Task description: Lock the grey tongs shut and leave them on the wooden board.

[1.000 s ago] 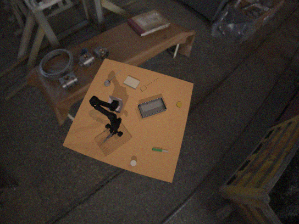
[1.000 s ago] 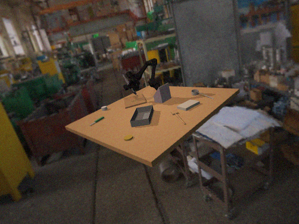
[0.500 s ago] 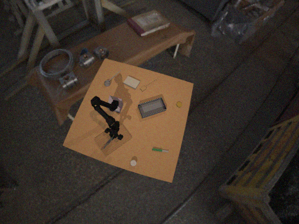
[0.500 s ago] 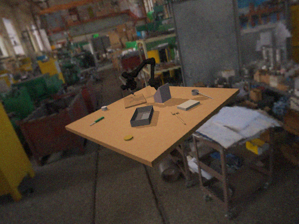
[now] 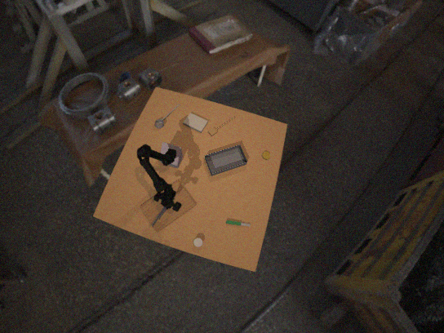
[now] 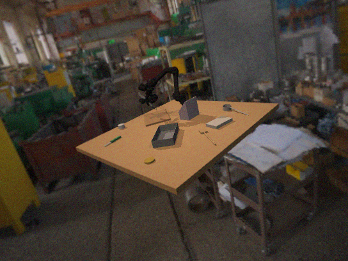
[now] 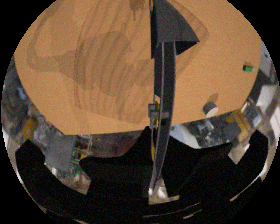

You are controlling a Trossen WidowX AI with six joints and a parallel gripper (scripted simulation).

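Right now the wooden board is 130 mm below my gripper tip, 40 mm to the left of it and 30 mm behind it. From my gripper tip the other things lie so: roasting tin: 500 mm to the left, 330 mm ahead, 110 mm below; then yellow disc: 650 mm ahead, 640 mm to the left, 130 mm below; then white cap: 260 mm ahead, 170 mm to the right, 120 mm below.
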